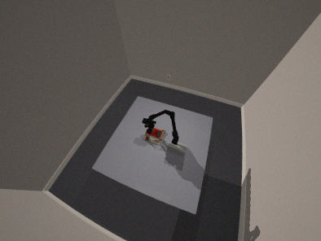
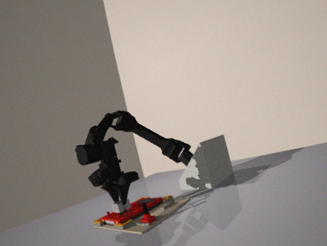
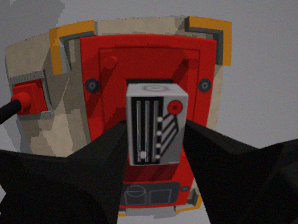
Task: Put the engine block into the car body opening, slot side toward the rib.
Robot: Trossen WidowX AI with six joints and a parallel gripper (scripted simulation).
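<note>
My gripper tip is now 1 cm above the engine block.
</note>
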